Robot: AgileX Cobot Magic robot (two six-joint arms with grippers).
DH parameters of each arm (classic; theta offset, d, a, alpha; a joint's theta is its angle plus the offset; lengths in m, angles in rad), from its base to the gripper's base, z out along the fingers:
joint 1: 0 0.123 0 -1.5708
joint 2: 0.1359 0 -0.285 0
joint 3: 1.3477 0 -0.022 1.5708
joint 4: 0 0.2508 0 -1.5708
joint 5: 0 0 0.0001 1.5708
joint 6: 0 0.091 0 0
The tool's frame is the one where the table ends.
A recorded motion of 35 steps. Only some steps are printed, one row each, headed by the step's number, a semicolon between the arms.
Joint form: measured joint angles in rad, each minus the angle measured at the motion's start. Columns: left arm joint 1, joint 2, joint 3, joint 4, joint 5, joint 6; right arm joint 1, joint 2, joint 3, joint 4, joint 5, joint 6.
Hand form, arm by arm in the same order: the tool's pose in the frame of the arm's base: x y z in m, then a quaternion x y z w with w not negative. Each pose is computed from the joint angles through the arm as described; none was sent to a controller.
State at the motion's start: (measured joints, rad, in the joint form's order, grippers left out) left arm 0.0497 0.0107 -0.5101 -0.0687 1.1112 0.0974; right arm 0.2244 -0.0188 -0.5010 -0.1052 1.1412 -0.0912
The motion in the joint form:
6: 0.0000 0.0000 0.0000 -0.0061 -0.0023 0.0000; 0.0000 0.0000 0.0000 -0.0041 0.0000 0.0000
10: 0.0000 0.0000 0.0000 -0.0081 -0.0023 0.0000; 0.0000 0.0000 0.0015 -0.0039 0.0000 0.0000
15: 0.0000 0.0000 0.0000 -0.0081 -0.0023 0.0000; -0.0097 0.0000 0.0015 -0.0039 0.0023 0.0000
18: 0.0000 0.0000 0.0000 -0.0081 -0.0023 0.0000; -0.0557 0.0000 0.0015 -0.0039 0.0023 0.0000
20: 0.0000 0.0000 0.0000 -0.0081 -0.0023 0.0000; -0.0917 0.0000 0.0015 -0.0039 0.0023 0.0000
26: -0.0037 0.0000 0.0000 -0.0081 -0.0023 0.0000; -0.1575 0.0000 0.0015 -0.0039 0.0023 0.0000
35: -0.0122 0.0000 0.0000 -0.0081 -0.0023 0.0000; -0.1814 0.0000 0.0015 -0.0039 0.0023 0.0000
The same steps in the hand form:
6: -0.0062 -0.0064 0.2765 0.02296 0.86479 -0.00046 0.50160; -0.0093 -0.0114 0.2714 -0.13152 0.85735 -0.02137 0.49719
10: -0.0062 -0.0066 0.2765 0.02302 0.86476 -0.00146 0.50166; -0.0091 -0.0113 0.2710 -0.13163 0.85771 -0.02132 0.49653
15: -0.0062 -0.0066 0.2765 0.02302 0.86476 -0.00146 0.50166; -0.0094 -0.0113 0.2708 -0.12750 0.85891 -0.02378 0.49543
18: -0.0062 -0.0066 0.2765 0.02302 0.86476 -0.00146 0.50166; -0.0099 -0.0108 0.2708 -0.10771 0.86162 -0.03517 0.49475
20: -0.0062 -0.0066 0.2765 0.02302 0.86476 -0.00146 0.50166; -0.0102 -0.0105 0.2708 -0.09218 0.86342 -0.04407 0.49404
26: -0.0063 -0.0065 0.2765 0.02462 0.86472 -0.00239 0.50165; -0.0109 -0.0098 0.2708 -0.06373 0.86598 -0.06030 0.49232
35: -0.0063 -0.0065 0.2765 0.02830 0.86460 -0.00452 0.50164; -0.0111 -0.0095 0.2708 -0.05338 0.86668 -0.06617 0.49156

